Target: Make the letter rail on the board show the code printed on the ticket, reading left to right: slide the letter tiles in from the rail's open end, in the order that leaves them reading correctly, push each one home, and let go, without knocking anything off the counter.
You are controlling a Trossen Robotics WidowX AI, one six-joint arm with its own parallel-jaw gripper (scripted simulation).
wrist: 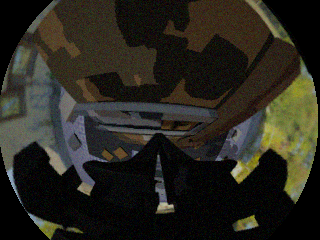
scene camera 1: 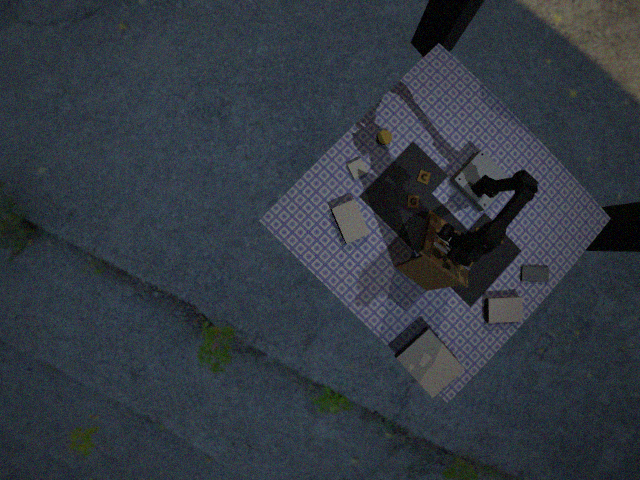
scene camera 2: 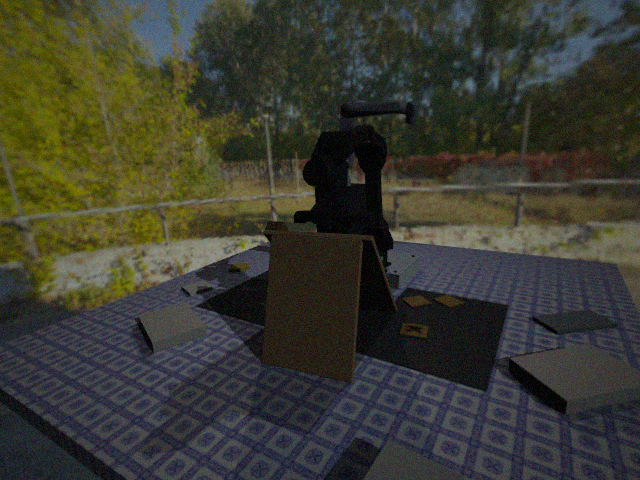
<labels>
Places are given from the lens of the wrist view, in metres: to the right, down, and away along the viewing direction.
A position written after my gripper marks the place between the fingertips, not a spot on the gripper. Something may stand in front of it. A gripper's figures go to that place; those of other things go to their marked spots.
my gripper [wrist: 158, 135]: 0.00, 0.02, 0.09
brown letter board [wrist: 129, 73]: -0.02, -0.04, 0.05
dark mat [wrist: 97, 140]: -0.30, 0.10, 0.29
The marked spots on the brown letter board and the dark mat are 0.39 m apart.
</labels>
